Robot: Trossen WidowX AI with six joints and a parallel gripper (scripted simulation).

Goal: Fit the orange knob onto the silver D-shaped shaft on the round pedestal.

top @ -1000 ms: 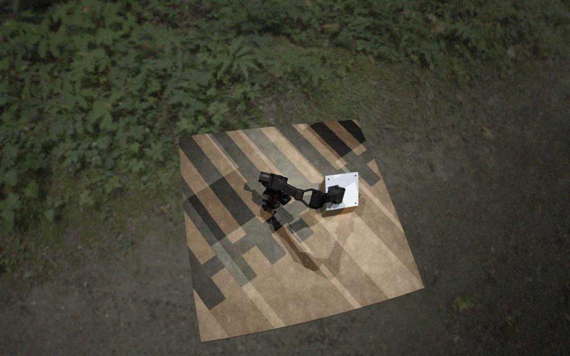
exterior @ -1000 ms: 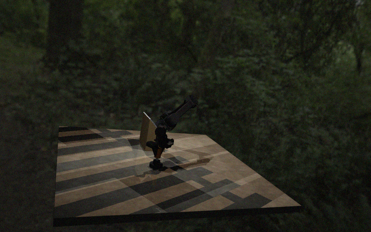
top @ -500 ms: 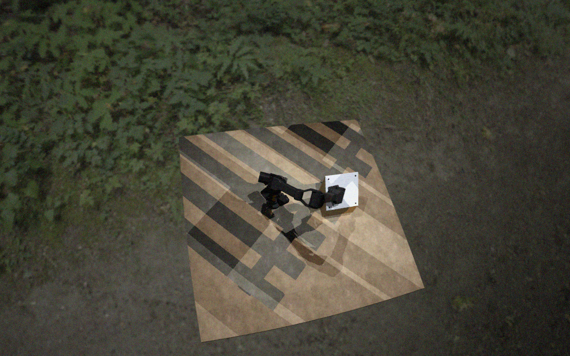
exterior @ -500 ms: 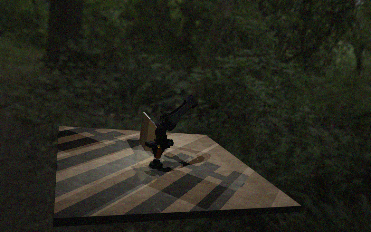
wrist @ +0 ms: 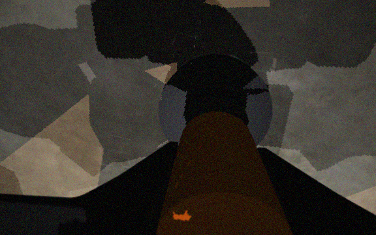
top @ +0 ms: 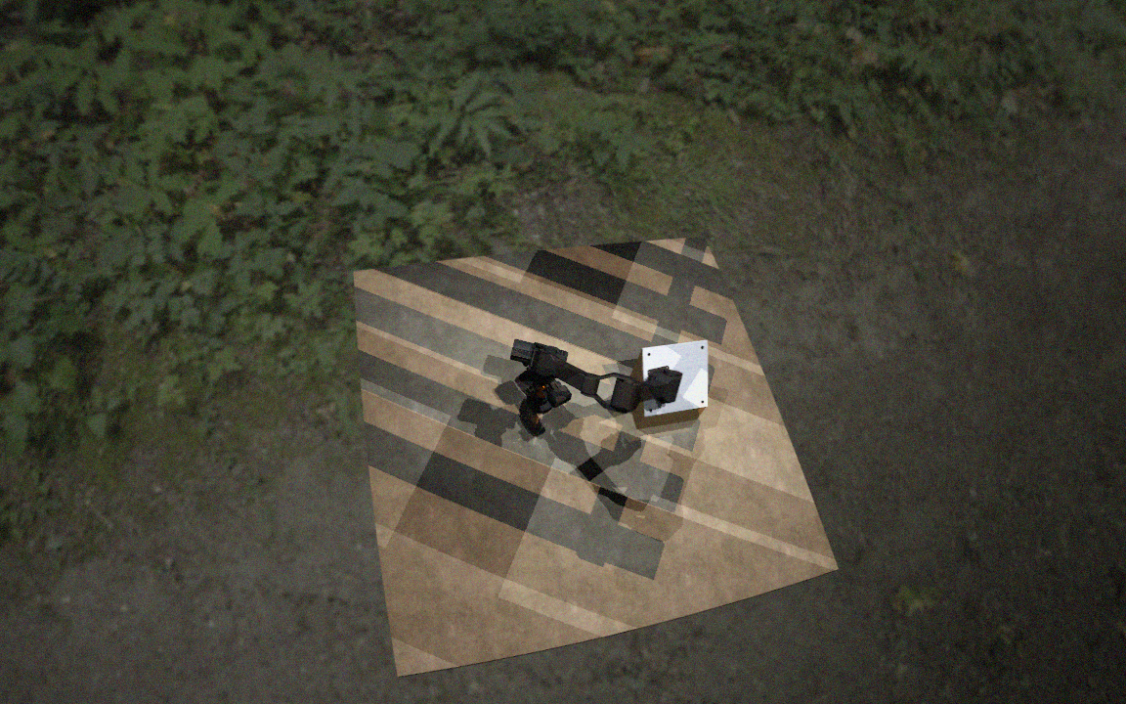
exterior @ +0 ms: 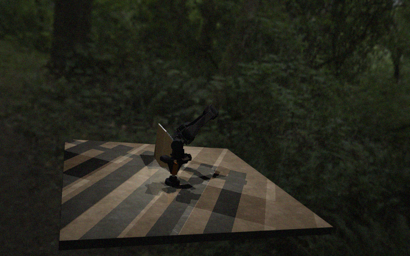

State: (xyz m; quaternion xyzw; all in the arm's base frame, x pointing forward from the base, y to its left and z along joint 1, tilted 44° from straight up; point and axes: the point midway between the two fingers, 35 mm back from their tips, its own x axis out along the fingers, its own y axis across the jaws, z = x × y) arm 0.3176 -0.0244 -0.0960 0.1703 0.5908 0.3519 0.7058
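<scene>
My gripper tip is 3 cm below the orange knob. The rest, counted from my gripper tip: round dark pedestal: 4 cm below.
</scene>
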